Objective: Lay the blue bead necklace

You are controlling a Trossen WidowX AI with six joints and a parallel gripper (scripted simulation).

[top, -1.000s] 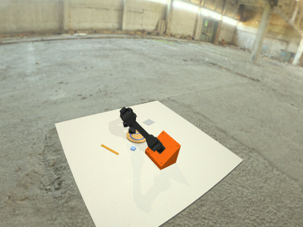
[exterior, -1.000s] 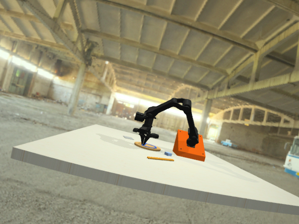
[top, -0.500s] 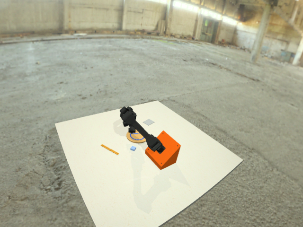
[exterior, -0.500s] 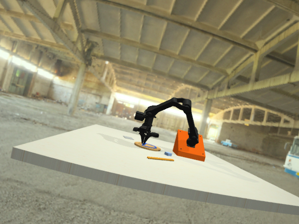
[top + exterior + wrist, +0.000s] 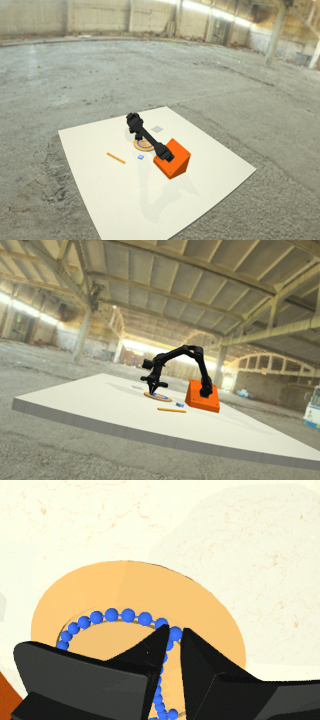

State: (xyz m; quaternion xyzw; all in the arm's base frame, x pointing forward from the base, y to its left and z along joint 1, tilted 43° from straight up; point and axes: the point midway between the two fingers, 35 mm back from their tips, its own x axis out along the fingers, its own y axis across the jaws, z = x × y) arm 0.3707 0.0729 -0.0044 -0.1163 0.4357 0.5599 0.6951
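Right now my gripper tip is 5 cm past the round tan bead board, 4 cm to the left of it and 1 cm above it. Also, from my gripper tip: flat grey tile (11 cm ahead, 27 cm to the right, 2 cm below); then small light-blue block (19 cm behind, 8 cm to the left, 1 cm below).
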